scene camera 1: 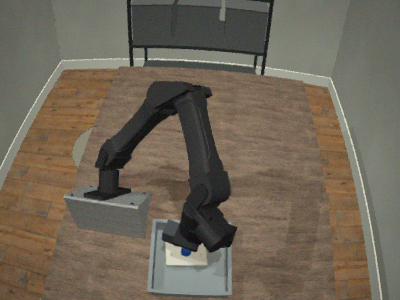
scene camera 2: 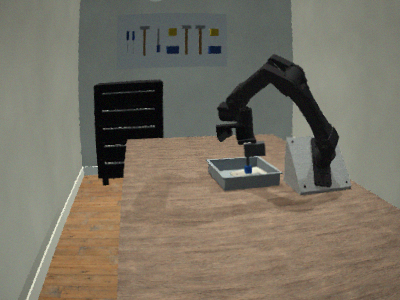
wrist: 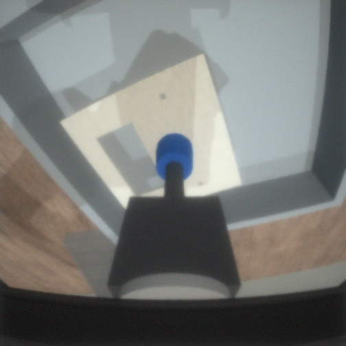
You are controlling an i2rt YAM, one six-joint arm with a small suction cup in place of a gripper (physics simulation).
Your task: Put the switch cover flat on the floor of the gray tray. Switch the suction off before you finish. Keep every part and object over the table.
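Observation:
The cream switch cover [scene camera 1: 175, 259] [scene camera 2: 258, 171] [wrist: 142, 107], a thin plate with a rectangular opening and small holes, is level or nearly so inside the gray tray [scene camera 1: 150, 265] [scene camera 2: 252, 182] [wrist: 327, 120]. It is below the rim, toward the tray's back and left in scene camera 1. One corner is close to the side wall in the wrist view. My blue suction cup [scene camera 1: 186, 252] [scene camera 2: 248, 169] [wrist: 174, 156] is shut on the cover, pressed to its top face beside the opening. Whether the cover's underside touches the tray floor cannot be told.
The gray slanted base block [scene camera 1: 107, 219] [scene camera 2: 296, 170] carries the arm and stands close beside the tray. The tray's raised walls surround the cover. A black drawer cabinet [scene camera 2: 129, 119] stands beyond the table [scene camera 1: 265, 175] [scene camera 2: 240, 240].

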